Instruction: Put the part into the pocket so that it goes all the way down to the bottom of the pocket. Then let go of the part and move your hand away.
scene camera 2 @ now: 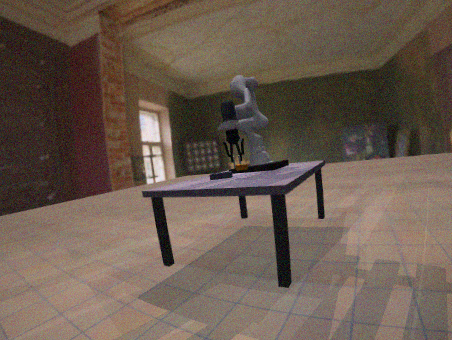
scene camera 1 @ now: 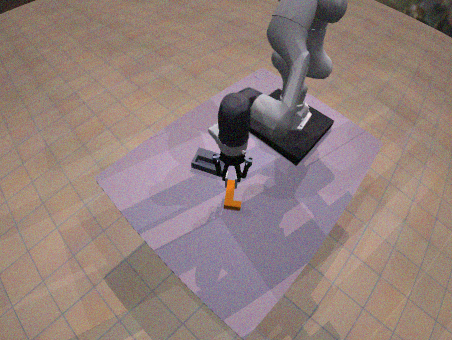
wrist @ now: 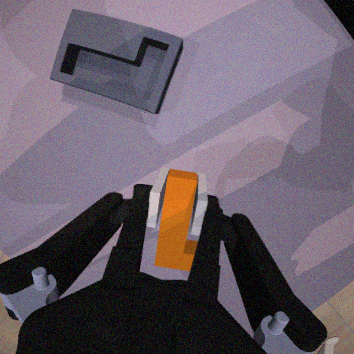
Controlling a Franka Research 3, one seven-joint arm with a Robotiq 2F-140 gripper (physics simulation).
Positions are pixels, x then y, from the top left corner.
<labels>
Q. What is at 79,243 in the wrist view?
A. The gripper.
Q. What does the gripper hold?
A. An orange L-shaped block.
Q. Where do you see an orange L-shaped block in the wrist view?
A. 173,250
</labels>
